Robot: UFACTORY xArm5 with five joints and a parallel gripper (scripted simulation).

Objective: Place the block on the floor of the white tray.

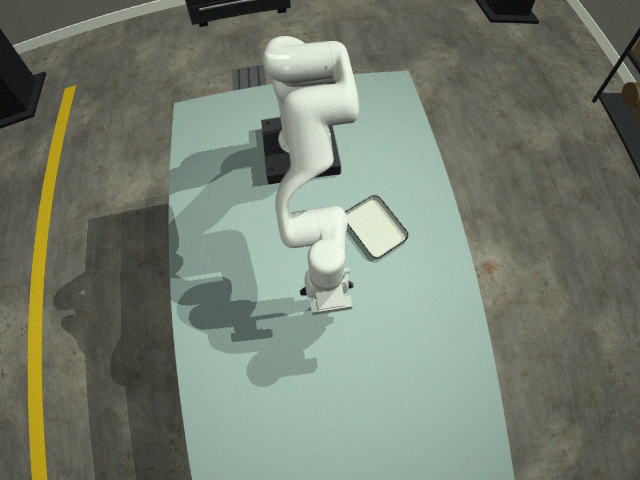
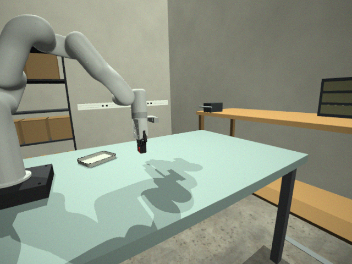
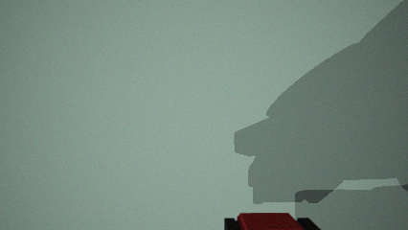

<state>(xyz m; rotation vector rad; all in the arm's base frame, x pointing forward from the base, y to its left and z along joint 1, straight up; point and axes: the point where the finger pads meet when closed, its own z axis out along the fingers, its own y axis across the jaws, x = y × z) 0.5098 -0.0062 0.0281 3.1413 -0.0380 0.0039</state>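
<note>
Right now the white tray is 19 cm behind my hand, 18 cm to the left of it and 6 cm below it. The rest, counted from my hand: red block: 1 cm below.
</note>
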